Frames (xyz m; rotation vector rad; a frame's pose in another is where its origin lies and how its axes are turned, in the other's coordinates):
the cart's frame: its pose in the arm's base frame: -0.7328 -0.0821 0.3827 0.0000 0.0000 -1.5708
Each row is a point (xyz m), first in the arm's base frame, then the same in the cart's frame.
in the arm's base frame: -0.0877 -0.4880 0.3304
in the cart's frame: 0.4059 0.6451 -0.0523
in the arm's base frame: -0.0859 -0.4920 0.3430
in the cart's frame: 0.4099 0.6469 -0.0397
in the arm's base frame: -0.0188 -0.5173 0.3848
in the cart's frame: 0.4352 0.7140 0.0021
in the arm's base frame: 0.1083 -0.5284 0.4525
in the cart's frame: 0.4463 0.8411 0.0698
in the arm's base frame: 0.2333 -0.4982 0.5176
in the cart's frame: 0.4161 0.9661 0.1349
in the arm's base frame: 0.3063 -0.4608 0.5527
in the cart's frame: 0.3787 1.0391 0.1700
